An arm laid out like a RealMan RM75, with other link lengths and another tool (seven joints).
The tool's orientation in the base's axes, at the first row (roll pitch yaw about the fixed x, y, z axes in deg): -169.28, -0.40, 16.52
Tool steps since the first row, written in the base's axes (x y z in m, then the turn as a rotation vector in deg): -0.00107, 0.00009, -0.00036, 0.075, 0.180, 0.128; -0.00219, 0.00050, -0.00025, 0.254, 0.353, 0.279; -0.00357, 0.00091, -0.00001, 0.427, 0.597, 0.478; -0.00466, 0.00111, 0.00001, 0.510, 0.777, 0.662; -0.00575, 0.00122, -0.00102, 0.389, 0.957, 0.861; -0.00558, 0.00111, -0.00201, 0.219, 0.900, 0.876; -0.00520, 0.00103, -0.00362, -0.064, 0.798, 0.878; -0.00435, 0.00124, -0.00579, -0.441, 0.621, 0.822; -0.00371, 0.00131, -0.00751, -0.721, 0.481, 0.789; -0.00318, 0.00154, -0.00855, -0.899, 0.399, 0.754; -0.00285, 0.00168, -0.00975, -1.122, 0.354, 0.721; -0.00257, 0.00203, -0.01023, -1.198, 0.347, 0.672
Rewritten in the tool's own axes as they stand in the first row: -0.00100, -0.00032, 0.00042, 0.124, -0.172, -0.097; -0.00196, -0.00104, 0.00044, 0.346, -0.313, -0.222; -0.00316, -0.00186, 0.00034, 0.582, -0.531, -0.382; -0.00415, -0.00235, 0.00041, 0.714, -0.712, -0.534; -0.00517, -0.00257, 0.00149, 0.651, -0.952, -0.691; -0.00505, -0.00224, 0.00243, 0.472, -0.949, -0.709; -0.00472, -0.00176, 0.00398, 0.172, -0.933, -0.716; -0.00386, -0.00131, 0.00611, -0.240, -0.861, -0.675; -0.00324, -0.00088, 0.00779, -0.549, -0.802, -0.655; -0.00267, -0.00075, 0.00883, -0.743, -0.768, -0.627; -0.00232, -0.00057, 0.01001, -0.970, -0.782, -0.593; -0.00196, -0.00073, 0.01054, -1.045, -0.788, -0.542
